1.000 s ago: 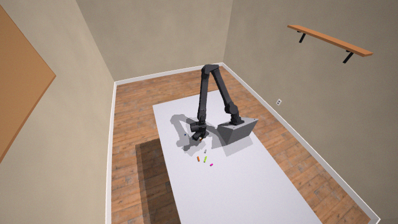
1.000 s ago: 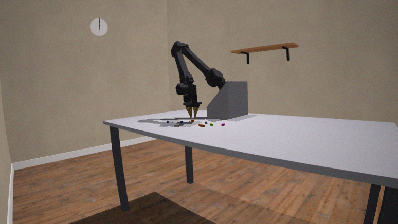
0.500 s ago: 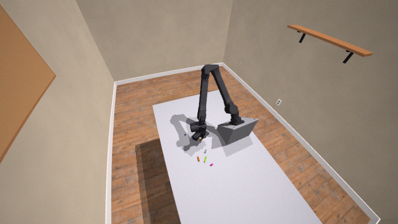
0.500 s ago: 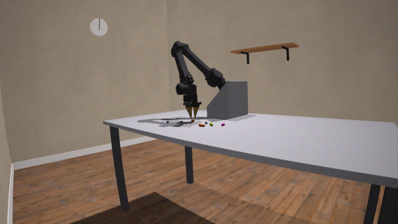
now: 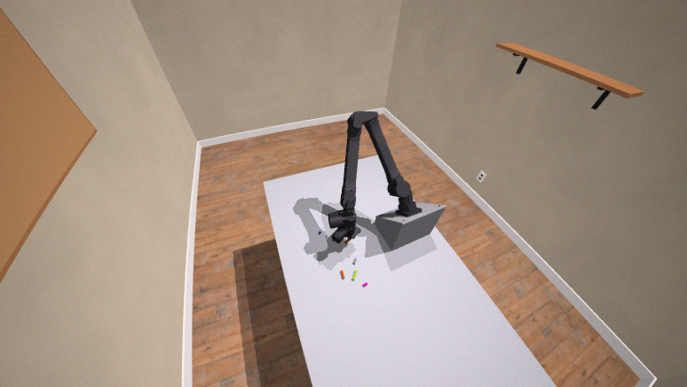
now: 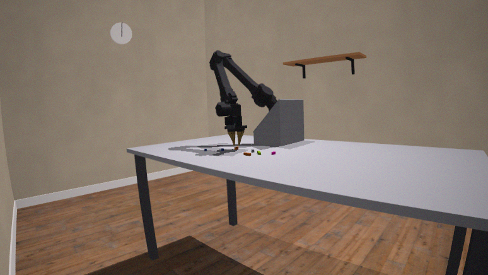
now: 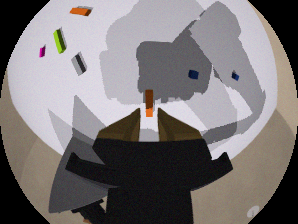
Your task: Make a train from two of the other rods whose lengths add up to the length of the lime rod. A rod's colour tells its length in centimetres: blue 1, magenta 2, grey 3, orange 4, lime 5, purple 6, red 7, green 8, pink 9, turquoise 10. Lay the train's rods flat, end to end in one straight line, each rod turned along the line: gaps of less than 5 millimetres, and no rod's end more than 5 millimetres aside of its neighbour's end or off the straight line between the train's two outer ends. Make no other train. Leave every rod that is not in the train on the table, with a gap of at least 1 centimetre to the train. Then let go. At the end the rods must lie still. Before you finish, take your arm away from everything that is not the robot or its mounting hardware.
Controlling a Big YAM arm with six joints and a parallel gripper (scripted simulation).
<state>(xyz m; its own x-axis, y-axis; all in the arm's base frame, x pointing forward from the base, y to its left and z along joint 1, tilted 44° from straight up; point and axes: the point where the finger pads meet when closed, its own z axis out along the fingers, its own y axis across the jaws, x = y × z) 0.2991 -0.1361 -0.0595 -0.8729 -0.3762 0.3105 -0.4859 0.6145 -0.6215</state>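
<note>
Right now my hand is 120 mm to the right of the grey rod, 20 mm above it and 10 mm short of it. Also, from my hand: magenta rod: 250 mm to the left, 20 mm below, 20 mm ahead; then lime rod: 190 mm to the left, 40 mm ahead, 20 mm below.
</note>
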